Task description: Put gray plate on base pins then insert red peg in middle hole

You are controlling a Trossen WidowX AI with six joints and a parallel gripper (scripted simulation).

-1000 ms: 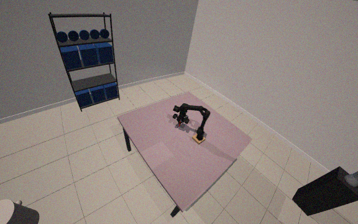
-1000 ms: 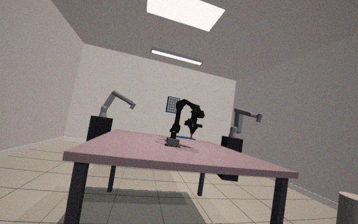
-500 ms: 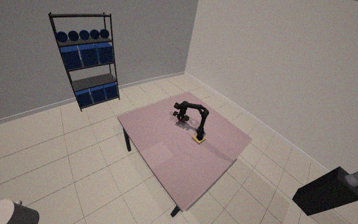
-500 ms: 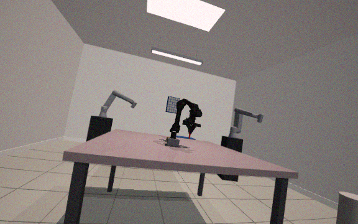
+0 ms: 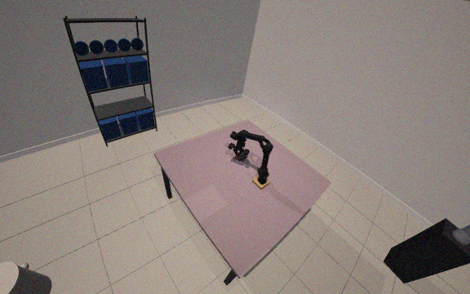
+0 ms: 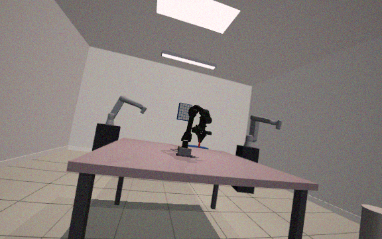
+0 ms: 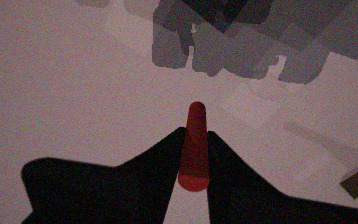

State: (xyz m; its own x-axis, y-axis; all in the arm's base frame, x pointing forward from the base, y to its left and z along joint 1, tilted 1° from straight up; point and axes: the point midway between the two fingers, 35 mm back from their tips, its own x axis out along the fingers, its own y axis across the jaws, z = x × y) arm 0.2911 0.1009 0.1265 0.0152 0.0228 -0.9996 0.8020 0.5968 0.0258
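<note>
Now: gripper tip 7 cm short of the gray plate, 11 cm to the left of it and 7 cm above it. From my gripper tip the other things lie so: red peg: right at my gripper tip.
</note>
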